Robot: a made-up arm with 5 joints.
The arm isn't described. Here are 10 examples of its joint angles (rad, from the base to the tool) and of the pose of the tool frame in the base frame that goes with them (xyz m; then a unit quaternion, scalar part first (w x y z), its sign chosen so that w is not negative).
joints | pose
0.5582 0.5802 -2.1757 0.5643 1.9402 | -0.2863 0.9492 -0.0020 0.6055 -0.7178 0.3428 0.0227
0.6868 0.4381 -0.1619 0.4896 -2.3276 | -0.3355 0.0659 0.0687 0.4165 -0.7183 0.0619 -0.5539
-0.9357 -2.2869 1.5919 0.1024 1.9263 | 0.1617 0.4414 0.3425 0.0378 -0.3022 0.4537 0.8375
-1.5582 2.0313 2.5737 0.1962 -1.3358 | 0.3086 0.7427 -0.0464 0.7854 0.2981 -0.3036 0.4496
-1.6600 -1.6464 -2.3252 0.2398 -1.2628 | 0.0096 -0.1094 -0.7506 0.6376 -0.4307 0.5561 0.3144
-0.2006 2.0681 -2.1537 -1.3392 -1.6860 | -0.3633 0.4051 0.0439 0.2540 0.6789 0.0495 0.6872
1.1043 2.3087 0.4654 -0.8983 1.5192 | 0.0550 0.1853 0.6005 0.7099 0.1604 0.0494 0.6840
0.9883 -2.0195 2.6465 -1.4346 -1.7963 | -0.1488 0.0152 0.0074 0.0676 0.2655 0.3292 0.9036
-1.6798 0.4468 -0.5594 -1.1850 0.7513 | 0.0646 0.6126 0.1776 0.5162 -0.5009 -0.1826 -0.6702
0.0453 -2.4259 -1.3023 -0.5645 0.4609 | 0.6630 0.0536 0.1331 0.9337 0.2676 0.2354 0.0335
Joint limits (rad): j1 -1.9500..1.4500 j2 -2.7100..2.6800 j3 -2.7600..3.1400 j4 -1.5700..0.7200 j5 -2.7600..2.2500
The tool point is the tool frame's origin. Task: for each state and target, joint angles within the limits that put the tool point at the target. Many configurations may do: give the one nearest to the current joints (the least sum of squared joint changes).
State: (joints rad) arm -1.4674 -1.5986 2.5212 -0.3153 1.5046
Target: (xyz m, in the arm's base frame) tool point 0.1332 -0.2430 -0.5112
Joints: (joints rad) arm -1.6241 -1.1111 2.9637 -0.1634 1.5025
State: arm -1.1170 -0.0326 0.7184 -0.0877 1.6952
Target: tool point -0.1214 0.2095 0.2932
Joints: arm -0.4227 0.1343 0.4408 -0.6964 1.7820
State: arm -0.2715 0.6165 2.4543 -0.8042 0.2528
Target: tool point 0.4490 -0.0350 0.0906
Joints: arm -0.5173 -0.5803 2.2912 -0.6504 0.4880
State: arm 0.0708 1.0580 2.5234 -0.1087 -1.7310
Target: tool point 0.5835 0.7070 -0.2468
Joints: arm -0.7567 0.6203 2.6738 0.3653 -1.6990
